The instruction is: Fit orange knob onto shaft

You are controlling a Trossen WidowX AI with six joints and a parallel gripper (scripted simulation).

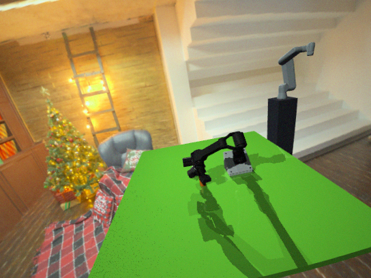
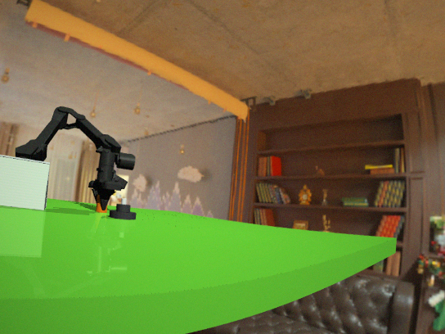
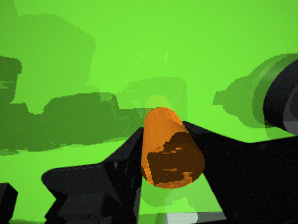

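My gripper tip is now 3 cm below the orange knob. Also, from my gripper tip: dark round pedestal 15 cm to the right, 5 cm ahead, 2 cm above.
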